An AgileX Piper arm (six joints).
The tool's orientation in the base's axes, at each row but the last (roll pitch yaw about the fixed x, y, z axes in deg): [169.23, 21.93, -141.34]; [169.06, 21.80, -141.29]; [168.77, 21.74, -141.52]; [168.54, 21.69, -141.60]
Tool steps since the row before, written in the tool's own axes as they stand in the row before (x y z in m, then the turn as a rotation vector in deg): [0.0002, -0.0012, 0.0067, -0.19, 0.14, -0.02]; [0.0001, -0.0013, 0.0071, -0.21, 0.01, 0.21]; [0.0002, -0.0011, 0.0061, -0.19, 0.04, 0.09]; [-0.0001, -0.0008, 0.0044, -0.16, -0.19, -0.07]
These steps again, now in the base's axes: [0.0018, 0.0015, -0.0064, 0.04, 0.20, 0.11]; [0.0020, 0.0017, -0.0067, 0.18, 0.21, -0.11]; [0.0016, 0.0014, -0.0058, 0.13, 0.17, 0.00]; [0.0013, 0.0012, -0.0041, 0.23, -0.07, 0.09]
